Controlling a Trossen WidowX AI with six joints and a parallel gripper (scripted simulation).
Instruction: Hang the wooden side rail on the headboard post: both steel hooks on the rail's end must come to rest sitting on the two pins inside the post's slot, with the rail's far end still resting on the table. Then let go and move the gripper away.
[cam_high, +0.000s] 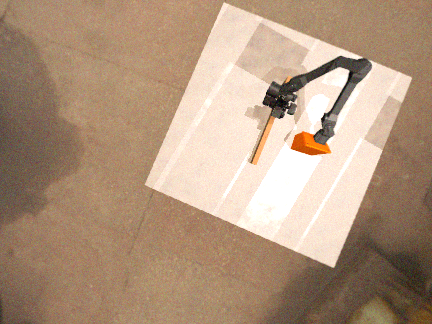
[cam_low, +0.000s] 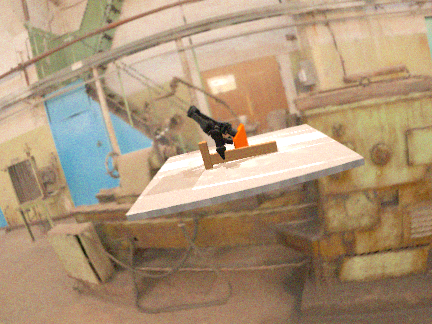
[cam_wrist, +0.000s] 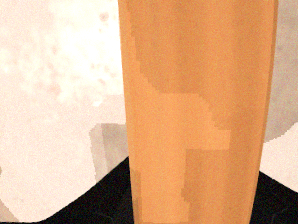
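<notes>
Right now my gripper tip is 110 mm to the left of the headboard post and 50 mm below it.
</notes>
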